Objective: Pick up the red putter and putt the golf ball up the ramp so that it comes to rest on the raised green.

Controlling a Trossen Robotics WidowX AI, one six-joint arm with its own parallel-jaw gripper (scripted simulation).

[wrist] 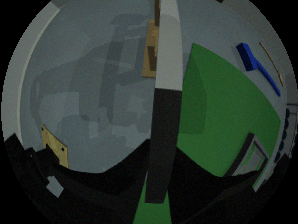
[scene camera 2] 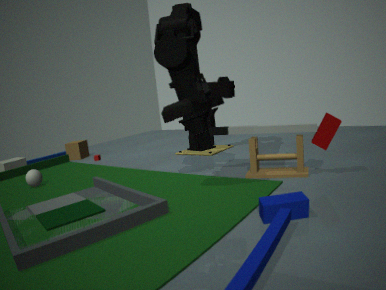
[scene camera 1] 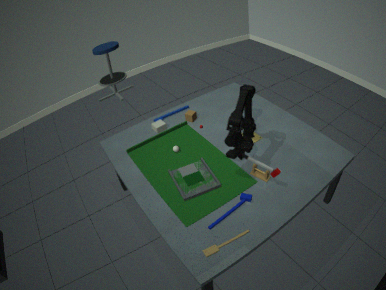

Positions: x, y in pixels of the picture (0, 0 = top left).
Labels:
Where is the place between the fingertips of my gripper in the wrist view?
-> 157, 143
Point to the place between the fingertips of my gripper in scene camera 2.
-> At 210, 146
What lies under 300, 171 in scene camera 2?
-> A wooden stand.

